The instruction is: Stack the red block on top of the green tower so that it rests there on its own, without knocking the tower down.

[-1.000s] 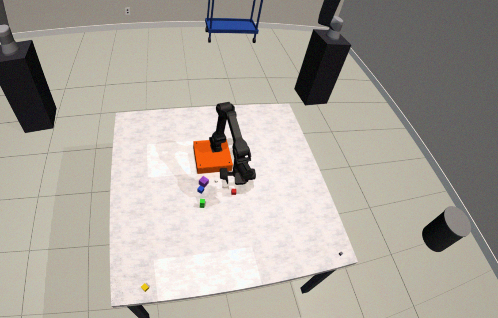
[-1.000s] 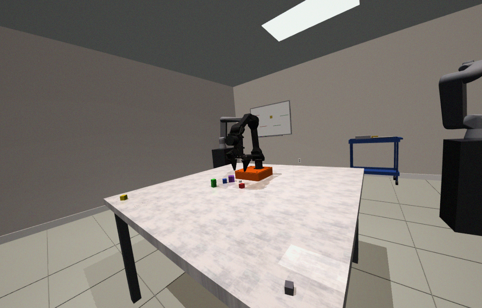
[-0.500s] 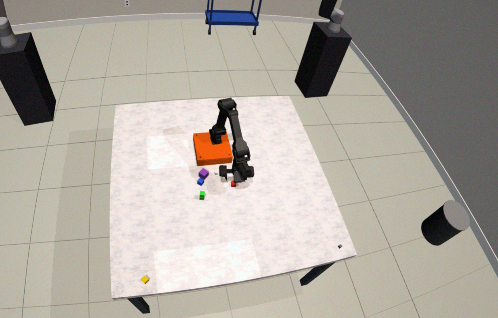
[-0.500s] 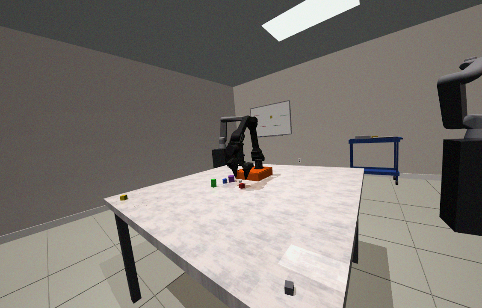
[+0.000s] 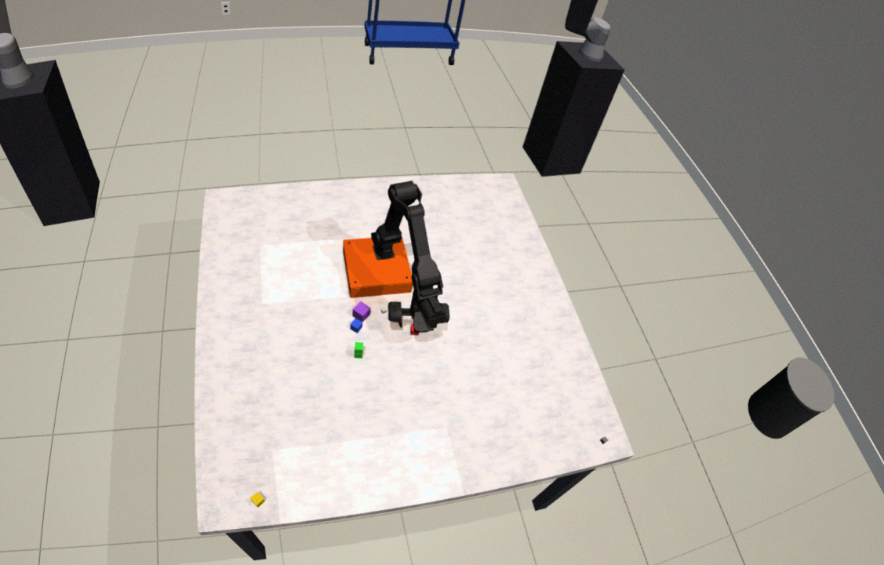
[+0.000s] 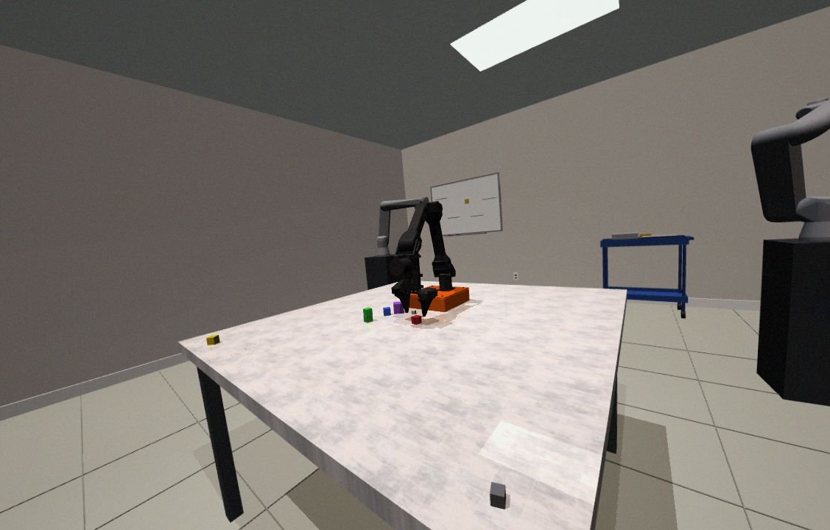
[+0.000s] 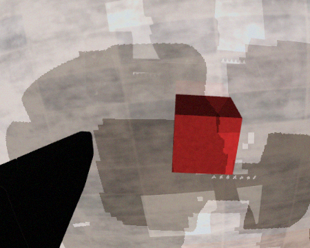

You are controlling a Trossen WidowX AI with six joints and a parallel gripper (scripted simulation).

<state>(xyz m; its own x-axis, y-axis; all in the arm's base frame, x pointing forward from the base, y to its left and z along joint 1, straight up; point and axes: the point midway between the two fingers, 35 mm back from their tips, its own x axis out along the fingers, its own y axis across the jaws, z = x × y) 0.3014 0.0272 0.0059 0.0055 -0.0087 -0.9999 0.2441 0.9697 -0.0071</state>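
My gripper tip is now 2 cm above the red block. Also, from my gripper tip: purple block 10 cm behind, 15 cm to the right, 1 cm below; then blue block 6 cm behind, 18 cm to the right, 2 cm below; then small white bit 10 cm behind, 8 cm to the right, 3 cm below.
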